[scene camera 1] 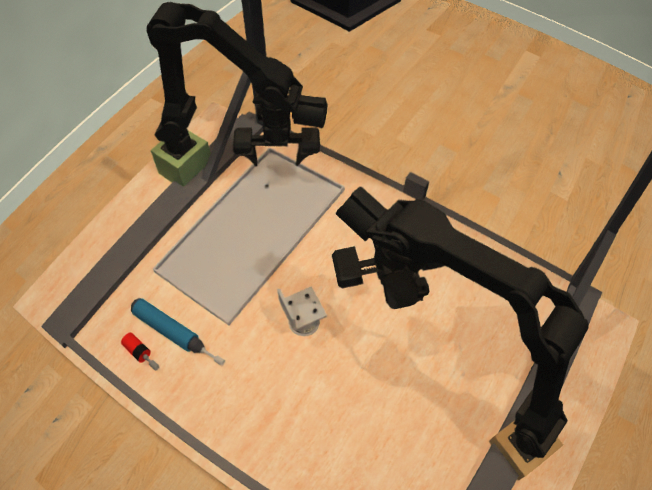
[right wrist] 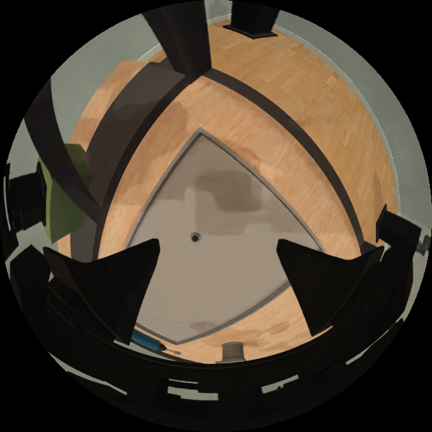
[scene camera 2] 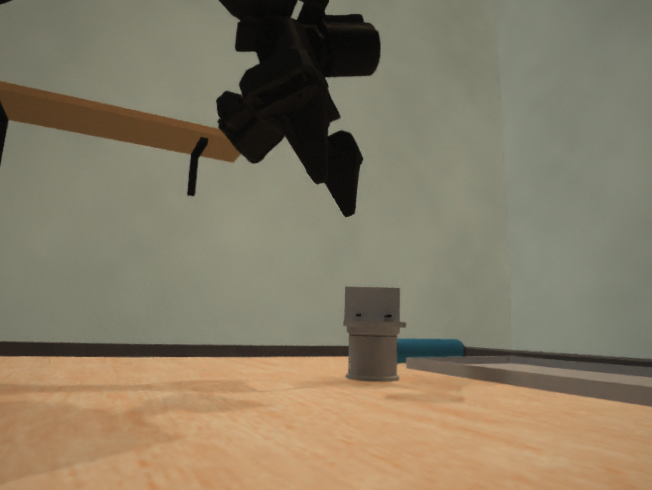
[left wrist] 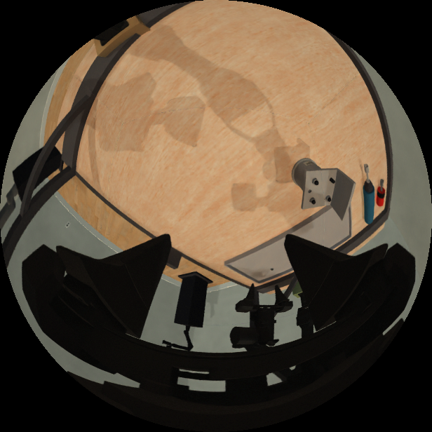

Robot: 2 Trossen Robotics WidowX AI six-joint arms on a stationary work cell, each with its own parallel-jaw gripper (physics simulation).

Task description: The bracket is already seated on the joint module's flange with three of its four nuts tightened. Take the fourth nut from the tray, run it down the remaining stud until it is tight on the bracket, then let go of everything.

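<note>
The left gripper and the right gripper are both in the pictures; the left gripper can be seen in scene camera 1 and the left wrist view, while the right gripper appears in the left wrist view and in the right wrist view. With the grippers, the pictures show a grey tray, a blue driver, a grey joint module and a l-shaped bracket.
</note>
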